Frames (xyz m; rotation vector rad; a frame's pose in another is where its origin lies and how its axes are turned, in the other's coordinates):
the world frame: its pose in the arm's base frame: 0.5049 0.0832 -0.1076 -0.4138 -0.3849 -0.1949
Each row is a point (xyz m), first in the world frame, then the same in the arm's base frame.
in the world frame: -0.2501 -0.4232 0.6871
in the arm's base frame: -0.0551 0.0222 0.5221
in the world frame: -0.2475 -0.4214 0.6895
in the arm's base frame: -0.0530 0.0246 0.5245
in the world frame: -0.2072 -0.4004 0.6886
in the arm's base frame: -0.0106 0.0388 0.5325
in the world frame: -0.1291 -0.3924 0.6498
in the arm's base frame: 0.0751 0.0212 0.5282
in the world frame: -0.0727 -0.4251 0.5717
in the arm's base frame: 0.1431 -0.0475 0.4964
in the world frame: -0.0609 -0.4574 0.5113
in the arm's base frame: 0.1649 -0.1035 0.4615
